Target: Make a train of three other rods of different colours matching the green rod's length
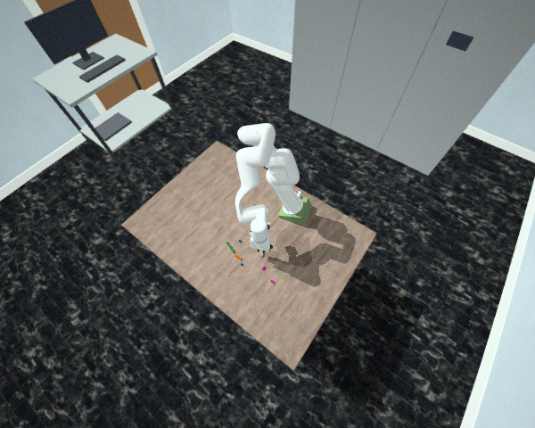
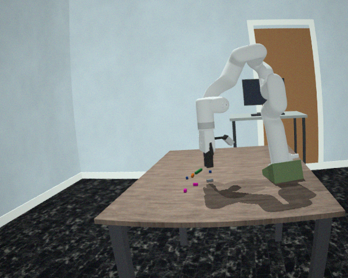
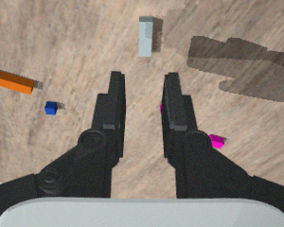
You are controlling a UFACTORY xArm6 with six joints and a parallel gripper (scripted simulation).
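My gripper is now 80 mm above the grey rod. Also, from my hand: green rod (50 mm ahead, 180 mm to the right, 80 mm below); orange rod (80 mm ahead, 110 mm to the right, 80 mm below).
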